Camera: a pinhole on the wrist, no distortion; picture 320 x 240 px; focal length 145.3 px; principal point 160.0 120.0 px. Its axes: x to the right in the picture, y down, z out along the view. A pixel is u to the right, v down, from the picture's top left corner.
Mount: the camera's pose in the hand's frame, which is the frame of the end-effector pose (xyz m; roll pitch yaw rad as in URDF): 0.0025 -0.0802 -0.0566 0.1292 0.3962 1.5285
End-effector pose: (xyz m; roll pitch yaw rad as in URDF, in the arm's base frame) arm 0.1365 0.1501 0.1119 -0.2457 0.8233 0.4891
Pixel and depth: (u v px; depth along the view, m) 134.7 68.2 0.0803
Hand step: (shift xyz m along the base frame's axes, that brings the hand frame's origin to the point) 0.0750 -0.0268 -0.0075
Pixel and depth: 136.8 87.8 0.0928
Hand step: 0.0749 -0.0182 0.0047
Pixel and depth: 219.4 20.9 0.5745
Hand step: 0.2655 0.5810 -0.1874
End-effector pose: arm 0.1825 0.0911 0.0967 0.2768 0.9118 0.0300
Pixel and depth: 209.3 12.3 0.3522
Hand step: 0.3644 0.0930 -0.1158
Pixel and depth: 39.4 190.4 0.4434
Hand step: 0.2555 -0.3574 0.3919
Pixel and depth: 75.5 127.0 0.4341
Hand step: 0.3322 -0.2523 0.2072
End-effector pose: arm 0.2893 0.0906 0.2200 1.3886 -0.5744 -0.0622
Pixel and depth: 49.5 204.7 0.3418
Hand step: -0.1004 -0.3996 -0.1690
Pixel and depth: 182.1 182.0 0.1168
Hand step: -0.0243 -0.0498 -0.0209
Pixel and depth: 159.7 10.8 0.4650
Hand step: 0.2634 -0.3280 0.3268
